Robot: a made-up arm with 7 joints.
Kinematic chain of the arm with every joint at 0, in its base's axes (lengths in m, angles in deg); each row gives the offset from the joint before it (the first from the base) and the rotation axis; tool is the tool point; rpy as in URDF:
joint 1: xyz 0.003 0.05 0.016 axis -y
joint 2: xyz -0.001 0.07 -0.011 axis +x
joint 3: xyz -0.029 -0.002 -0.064 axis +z
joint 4: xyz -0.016 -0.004 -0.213 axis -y
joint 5: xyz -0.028 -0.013 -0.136 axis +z
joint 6: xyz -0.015 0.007 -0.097 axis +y
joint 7: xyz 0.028 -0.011 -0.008 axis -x
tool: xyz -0.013 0.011 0.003 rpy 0 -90 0
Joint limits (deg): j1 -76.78..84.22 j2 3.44..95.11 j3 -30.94..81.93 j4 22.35..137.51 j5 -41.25..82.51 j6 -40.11..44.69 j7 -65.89..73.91
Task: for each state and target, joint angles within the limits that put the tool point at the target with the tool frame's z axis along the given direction. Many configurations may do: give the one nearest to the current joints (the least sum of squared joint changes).
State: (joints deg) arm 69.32 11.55 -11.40 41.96 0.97 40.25 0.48
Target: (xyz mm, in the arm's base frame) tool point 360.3 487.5 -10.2 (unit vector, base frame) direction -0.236 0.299 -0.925
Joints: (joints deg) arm 78.32 49.96 -11.25 30.17 -2.15 18.58 5.27
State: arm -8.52 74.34 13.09 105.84 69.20 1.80 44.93
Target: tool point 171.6 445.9 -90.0 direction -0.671 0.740 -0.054
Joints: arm -21.58 95.11 -9.52 88.24 32.14 30.91 21.38
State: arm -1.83 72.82 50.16 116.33 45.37 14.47 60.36
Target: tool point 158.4 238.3 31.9 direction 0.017 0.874 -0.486
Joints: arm -22.39 89.79 34.83 137.45 41.98 44.69 57.99
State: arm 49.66 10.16 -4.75 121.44 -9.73 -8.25 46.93
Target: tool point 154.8 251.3 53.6 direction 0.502 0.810 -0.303
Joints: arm 47.60 23.81 32.72 134.70 -22.88 19.63 46.39
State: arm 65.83 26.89 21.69 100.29 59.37 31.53 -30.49
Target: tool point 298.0 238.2 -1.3 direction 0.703 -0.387 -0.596
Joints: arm 47.11 19.77 14.17 105.37 44.54 18.39 -31.39
